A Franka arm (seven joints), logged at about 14 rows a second.
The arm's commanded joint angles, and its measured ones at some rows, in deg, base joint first. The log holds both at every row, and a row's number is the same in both.
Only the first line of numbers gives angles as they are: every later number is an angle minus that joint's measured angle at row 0.
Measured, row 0:
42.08 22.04 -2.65 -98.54 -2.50 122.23 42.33
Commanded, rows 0 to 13:
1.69 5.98 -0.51 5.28 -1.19 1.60 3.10
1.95 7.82 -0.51 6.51 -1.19 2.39 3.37
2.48 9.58 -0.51 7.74 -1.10 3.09 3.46
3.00 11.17 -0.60 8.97 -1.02 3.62 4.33
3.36 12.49 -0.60 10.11 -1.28 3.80 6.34
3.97 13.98 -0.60 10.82 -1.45 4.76 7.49
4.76 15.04 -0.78 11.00 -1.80 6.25 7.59
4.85 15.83 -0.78 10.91 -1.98 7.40 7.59
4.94 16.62 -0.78 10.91 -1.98 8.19 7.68
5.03 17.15 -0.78 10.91 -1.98 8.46 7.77
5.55 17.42 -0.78 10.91 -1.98 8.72 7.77
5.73 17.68 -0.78 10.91 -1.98 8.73 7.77
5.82 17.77 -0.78 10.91 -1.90 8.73 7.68
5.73 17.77 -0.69 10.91 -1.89 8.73 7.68
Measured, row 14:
5.30 16.72 -0.31 8.79 -0.34 8.74 6.23
